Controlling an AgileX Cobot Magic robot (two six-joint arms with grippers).
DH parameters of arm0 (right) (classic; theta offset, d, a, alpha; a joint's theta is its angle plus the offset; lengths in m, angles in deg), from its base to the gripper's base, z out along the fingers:
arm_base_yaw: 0 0.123 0 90
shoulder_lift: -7.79 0 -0.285 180
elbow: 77.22 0 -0.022 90
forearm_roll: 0 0.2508 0 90
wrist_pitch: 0 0 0.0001 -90
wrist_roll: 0 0.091 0 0
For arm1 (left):
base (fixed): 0 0 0 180
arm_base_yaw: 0 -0.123 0 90
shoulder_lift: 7.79 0 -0.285 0
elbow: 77.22 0 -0.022 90
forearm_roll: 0 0.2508 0 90
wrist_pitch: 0 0 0.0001 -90
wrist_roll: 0 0.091 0 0
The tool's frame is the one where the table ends.
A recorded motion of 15 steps. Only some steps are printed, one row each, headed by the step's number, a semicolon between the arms.
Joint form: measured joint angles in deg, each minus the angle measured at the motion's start. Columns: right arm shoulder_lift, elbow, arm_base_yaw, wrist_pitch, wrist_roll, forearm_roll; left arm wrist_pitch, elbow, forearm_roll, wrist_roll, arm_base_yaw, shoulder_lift.
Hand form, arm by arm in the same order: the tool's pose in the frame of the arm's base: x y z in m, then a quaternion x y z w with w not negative. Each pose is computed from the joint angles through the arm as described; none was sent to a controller.
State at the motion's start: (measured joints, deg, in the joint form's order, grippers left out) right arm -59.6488 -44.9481 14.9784 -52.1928 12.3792 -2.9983; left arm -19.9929 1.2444 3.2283 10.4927 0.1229 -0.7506
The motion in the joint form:
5: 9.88 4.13 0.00 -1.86 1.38 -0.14; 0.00 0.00 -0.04 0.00 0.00 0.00
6: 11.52 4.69 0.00 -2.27 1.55 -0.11; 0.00 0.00 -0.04 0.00 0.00 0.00
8: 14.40 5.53 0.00 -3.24 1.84 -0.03; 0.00 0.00 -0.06 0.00 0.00 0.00
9: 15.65 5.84 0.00 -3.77 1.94 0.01; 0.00 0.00 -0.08 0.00 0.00 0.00
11: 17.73 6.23 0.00 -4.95 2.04 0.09; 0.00 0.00 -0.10 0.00 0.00 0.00
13: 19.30 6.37 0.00 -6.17 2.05 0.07; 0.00 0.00 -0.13 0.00 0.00 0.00
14: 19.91 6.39 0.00 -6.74 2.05 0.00; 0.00 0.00 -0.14 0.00 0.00 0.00
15: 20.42 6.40 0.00 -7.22 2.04 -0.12; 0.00 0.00 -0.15 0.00 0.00 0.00
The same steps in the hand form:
5: 0.1430 0.0341 0.2910 -0.01957 0.96078 0.04341 0.27319; 0.0531 0.0016 0.1752 0.08859 0.79087 0.07798 0.60049
6: 0.1372 0.0325 0.2919 -0.01771 0.95919 0.04535 0.27853; 0.0531 0.0016 0.1752 0.08859 0.79087 0.07798 0.60049
8: 0.1268 0.0298 0.2934 -0.01437 0.95659 0.04873 0.28697; 0.0531 0.0016 0.1752 0.08850 0.79088 0.07784 0.60051
9: 0.1222 0.0286 0.2941 -0.01311 0.95557 0.05007 0.29018; 0.0531 0.0016 0.1752 0.08841 0.79090 0.07769 0.60052
11: 0.1144 0.0266 0.2954 -0.01145 0.95429 0.05188 0.29413; 0.0531 0.0016 0.1752 0.08831 0.79091 0.07754 0.60054
13: 0.1082 0.0248 0.2967 -0.01084 0.95374 0.05204 0.29590; 0.0531 0.0016 0.1752 0.08817 0.79093 0.07733 0.60057
14: 0.1057 0.0240 0.2972 -0.01074 0.95367 0.05145 0.29622; 0.0531 0.0016 0.1752 0.08812 0.79093 0.07725 0.60057
15: 0.1036 0.0233 0.2977 -0.01084 0.95359 0.05042 0.29665; 0.0531 0.0016 0.1752 0.08808 0.79094 0.07718 0.60058

